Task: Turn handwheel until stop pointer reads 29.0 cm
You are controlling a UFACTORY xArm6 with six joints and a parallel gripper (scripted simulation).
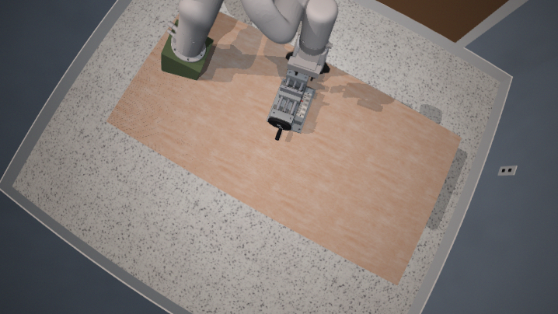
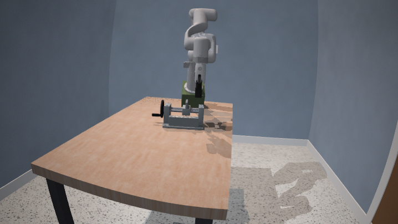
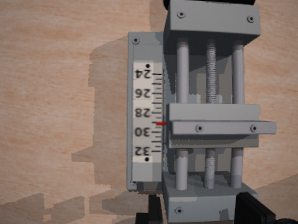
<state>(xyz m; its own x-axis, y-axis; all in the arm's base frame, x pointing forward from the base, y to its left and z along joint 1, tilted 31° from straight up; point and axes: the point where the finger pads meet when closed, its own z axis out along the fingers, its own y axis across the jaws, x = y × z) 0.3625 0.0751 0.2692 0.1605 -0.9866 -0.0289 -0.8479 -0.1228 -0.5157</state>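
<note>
Now: hand 10 mm short of the black handwheel, 200 mm to the left of it and 120 mm above it. The rest, counted from my hand: stop carriage: 10 mm behind, 60 mm to the right, 80 mm below; then crank handle: 20 mm ahead, 210 mm to the right, 130 mm below.
</note>
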